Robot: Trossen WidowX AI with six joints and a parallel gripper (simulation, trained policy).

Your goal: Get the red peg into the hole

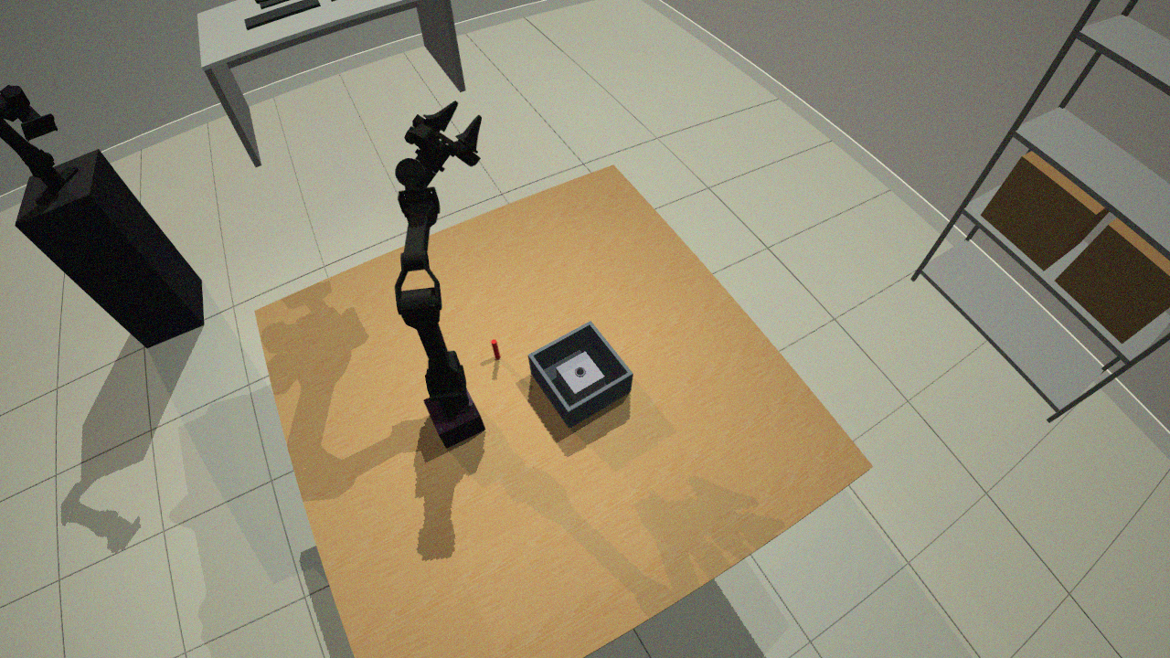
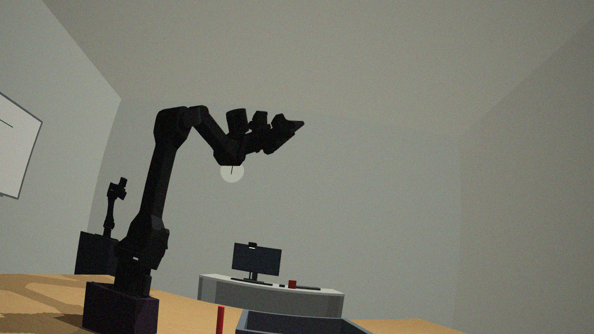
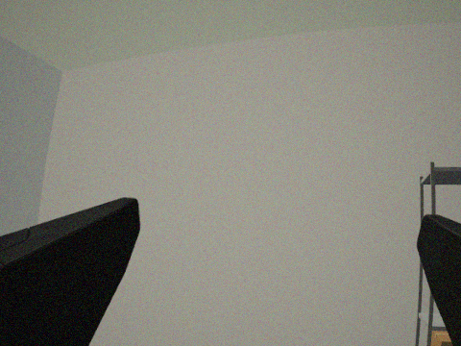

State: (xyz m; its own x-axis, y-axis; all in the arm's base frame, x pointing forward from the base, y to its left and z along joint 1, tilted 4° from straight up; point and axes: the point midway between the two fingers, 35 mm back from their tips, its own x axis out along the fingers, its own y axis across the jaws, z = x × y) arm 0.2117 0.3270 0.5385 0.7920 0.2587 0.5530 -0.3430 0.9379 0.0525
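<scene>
My gripper tip is 10 cm past the red peg, 25 cm to the left of it and 56 cm above it. From my gripper tip the other things lie so: dark box: 7 cm ahead, 41 cm to the right, 58 cm below; pale plate: 7 cm ahead, 41 cm to the right, 56 cm below.
</scene>
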